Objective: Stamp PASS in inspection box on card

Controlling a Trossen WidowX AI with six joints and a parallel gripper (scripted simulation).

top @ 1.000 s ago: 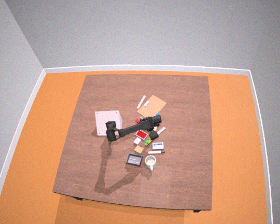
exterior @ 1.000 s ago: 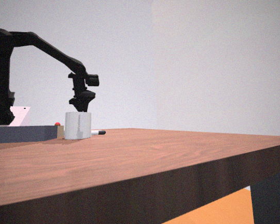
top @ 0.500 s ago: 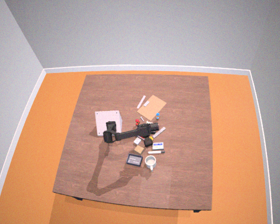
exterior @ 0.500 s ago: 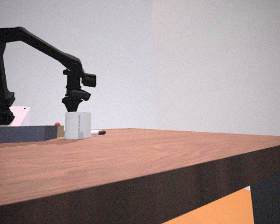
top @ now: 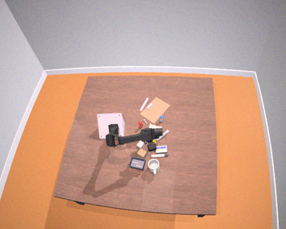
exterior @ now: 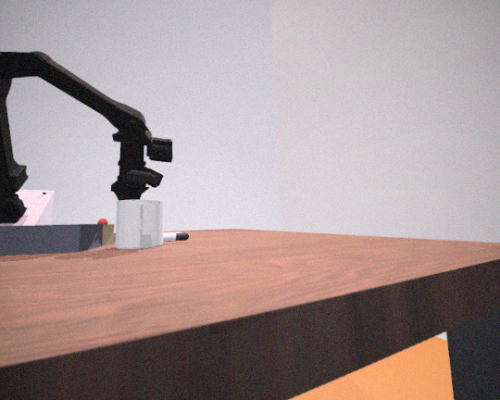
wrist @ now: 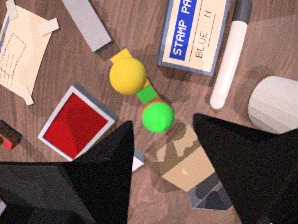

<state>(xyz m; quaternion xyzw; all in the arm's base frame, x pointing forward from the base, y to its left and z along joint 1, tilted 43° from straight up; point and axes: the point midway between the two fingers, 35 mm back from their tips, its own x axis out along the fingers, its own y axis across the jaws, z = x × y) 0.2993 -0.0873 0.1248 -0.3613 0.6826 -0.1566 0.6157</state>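
My gripper tip is 50 mm above the green stamp. Also, from my gripper tip: labelled box: 80 mm ahead, 20 mm to the right, 50 mm below; tan block: 70 mm behind, 60 mm to the right, 50 mm below; yellow-knobbed stamp: 20 mm ahead, 30 mm to the left, 50 mm below.
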